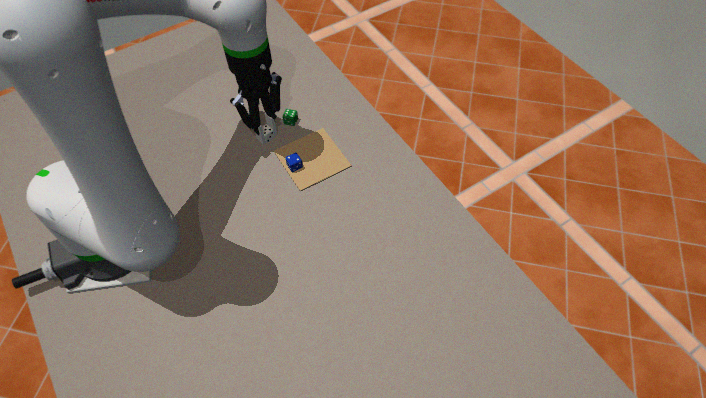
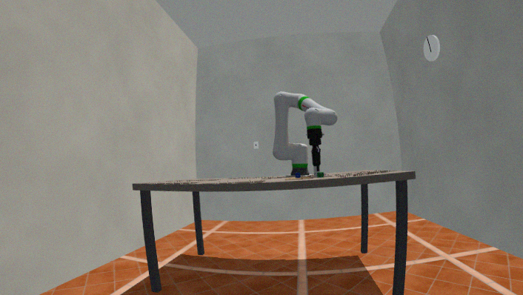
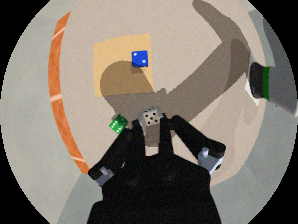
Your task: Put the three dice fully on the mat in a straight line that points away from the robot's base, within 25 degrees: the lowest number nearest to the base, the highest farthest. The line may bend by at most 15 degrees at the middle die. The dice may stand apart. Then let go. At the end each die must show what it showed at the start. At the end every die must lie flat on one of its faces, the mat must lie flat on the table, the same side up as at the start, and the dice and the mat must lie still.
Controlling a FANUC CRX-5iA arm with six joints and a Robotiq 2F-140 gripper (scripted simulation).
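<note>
My hand is 7 cm short of the tan mat, 11 cm to the left of it and 3 cm above it. Also, from my hand: blue die: 3 cm ahead, 12 cm to the right, 2 cm below; green die: 7 cm ahead, 2 cm to the left, 2 cm below; white die: 2 cm below.
</note>
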